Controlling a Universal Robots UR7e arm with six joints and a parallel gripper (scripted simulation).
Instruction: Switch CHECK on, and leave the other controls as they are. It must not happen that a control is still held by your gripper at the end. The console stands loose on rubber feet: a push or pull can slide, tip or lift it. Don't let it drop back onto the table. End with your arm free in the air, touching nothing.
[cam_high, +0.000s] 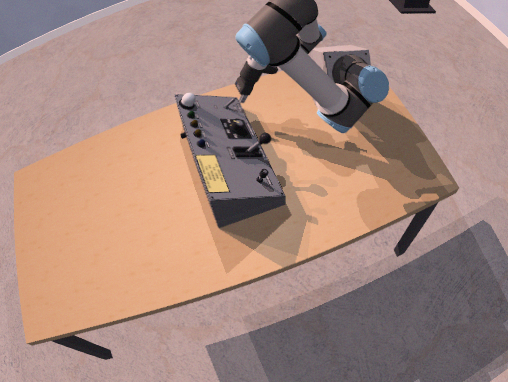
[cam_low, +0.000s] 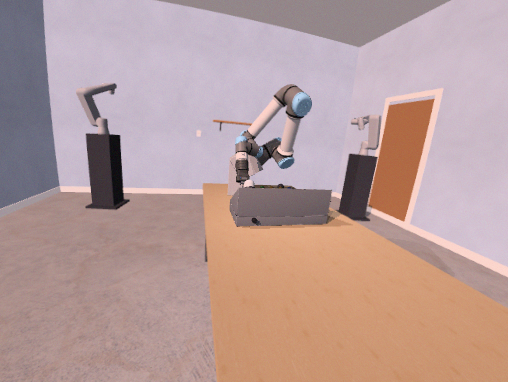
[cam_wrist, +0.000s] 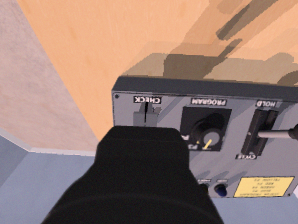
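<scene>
Right now the check toggle is 6 cm ahead of my hand, 1 cm to the left of it and 1 cm below it. Also, from my hand: rotary selector: 6 cm ahead, 12 cm to the left; black-ball lever: 24 cm to the left, 1 cm above; grey console: 7 cm ahead, 19 cm to the left, 2 cm below.
</scene>
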